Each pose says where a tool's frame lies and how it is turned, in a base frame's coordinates. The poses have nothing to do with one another.
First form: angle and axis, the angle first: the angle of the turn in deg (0 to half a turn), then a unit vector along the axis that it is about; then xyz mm.
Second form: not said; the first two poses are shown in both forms.
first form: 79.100 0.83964 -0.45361 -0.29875 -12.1 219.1 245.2
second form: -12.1 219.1 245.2 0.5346 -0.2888 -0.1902 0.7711
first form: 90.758 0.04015 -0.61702 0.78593 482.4 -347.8 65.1
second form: 482.4 -347.8 65.1 0.0286 -0.4392 0.5594 0.7024
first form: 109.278 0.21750 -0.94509 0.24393 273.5 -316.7 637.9
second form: 273.5 -316.7 637.9 0.1774 -0.7707 0.1989 0.5787
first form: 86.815 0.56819 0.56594 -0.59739 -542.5 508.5 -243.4
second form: -542.5 508.5 -243.4 0.3904 0.3889 -0.4105 0.7265
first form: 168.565 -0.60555 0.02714 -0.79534 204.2 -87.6 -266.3
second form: 204.2 -87.6 -266.3 -0.6025 0.0270 -0.7914 0.0996
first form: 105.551 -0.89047 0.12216 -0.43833 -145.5 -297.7 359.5
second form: -145.5 -297.7 359.5 -0.7091 0.0973 -0.3490 0.6049
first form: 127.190 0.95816 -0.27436 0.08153 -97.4 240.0 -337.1
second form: -97.4 240.0 -337.1 0.8582 -0.2457 0.0730 0.4447
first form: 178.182 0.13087 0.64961 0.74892 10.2 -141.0 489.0
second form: 10.2 -141.0 489.0 0.1309 0.6495 0.7488 0.0159
